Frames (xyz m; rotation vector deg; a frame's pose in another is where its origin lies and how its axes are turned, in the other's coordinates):
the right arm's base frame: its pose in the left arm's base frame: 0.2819 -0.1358 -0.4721 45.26 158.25 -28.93
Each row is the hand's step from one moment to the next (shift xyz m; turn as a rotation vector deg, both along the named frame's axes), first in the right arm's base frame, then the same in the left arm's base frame.
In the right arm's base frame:
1: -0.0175 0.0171 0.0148 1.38 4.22 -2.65
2: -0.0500 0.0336 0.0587 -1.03 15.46 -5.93
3: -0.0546 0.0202 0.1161 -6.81 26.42 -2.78
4: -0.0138 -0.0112 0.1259 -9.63 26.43 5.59
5: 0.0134 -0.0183 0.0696 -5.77 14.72 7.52
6: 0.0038 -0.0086 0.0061 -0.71 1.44 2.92
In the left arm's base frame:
1: 0.0256 -0.0003 -0.0127 0.84 5.02 0.90
2: 0.0668 -0.0192 -0.0474 8.58 14.10 1.67
3: 0.0701 -0.0541 -0.0950 19.72 18.91 -2.34
4: 0.0203 -0.0637 -0.1081 23.06 14.38 -9.15
5: -0.0128 -0.0350 -0.0630 13.70 6.13 -9.01
6: -0.0071 -0.0074 -0.0045 1.72 -0.31 -2.84

